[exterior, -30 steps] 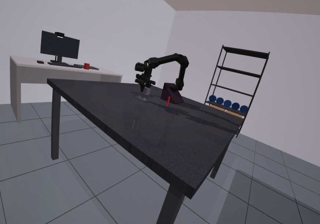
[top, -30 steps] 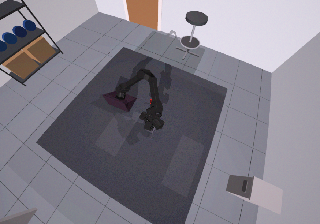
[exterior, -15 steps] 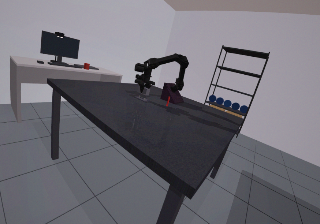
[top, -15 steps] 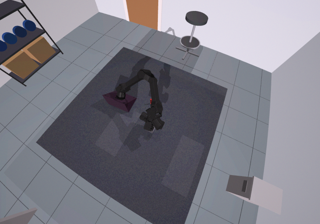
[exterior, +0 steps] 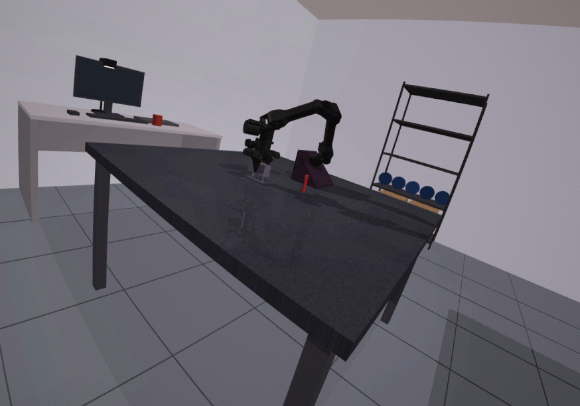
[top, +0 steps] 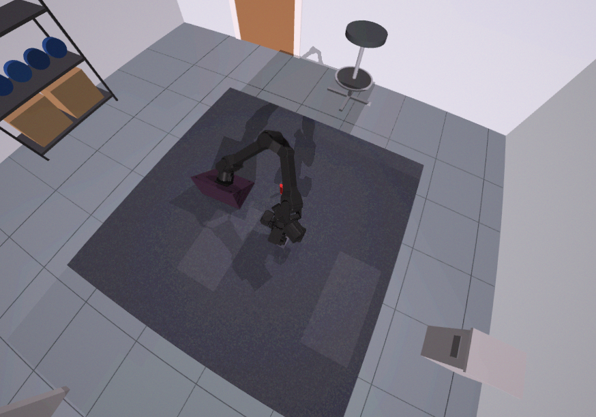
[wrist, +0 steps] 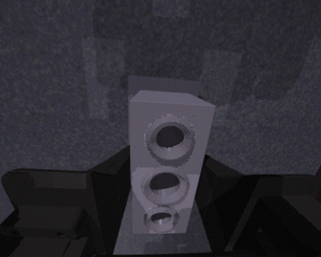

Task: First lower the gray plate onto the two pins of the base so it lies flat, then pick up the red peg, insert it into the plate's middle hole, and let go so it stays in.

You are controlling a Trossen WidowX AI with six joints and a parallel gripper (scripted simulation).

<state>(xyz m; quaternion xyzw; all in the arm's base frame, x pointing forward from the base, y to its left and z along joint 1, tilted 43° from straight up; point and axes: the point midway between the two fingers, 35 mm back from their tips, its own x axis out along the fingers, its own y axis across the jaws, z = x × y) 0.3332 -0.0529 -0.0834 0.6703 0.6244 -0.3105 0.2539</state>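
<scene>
Right now my gripper tip is 3 cm above the flat base. Round my gripper tip: red peg 9 cm behind, 19 cm to the left; then gray plate 3 cm above.
</scene>
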